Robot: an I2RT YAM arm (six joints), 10 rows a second.
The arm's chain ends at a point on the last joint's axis. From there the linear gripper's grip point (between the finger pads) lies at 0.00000 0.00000 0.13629 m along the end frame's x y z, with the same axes.
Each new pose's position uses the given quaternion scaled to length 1; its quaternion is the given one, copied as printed.
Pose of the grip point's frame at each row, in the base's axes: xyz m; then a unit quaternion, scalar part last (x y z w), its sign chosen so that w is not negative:
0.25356 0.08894 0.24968 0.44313 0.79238 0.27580 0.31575
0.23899 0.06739 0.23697 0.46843 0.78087 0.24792 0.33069
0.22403 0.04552 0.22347 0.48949 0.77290 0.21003 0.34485
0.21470 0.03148 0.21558 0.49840 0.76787 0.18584 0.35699
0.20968 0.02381 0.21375 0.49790 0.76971 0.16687 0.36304
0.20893 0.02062 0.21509 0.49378 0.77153 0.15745 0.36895
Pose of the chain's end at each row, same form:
0.15205 0.06751 0.33806 0.44313 0.79238 0.27580 0.31575
0.13695 0.05684 0.32670 0.46843 0.78087 0.24792 0.33069
0.12336 0.04728 0.31532 0.48949 0.77290 0.21003 0.34485
0.11473 0.04108 0.30772 0.49840 0.76787 0.18584 0.35699
0.11086 0.03807 0.30652 0.49790 0.76971 0.16687 0.36304
0.11015 0.03717 0.30752 0.49378 0.77153 0.15745 0.36895

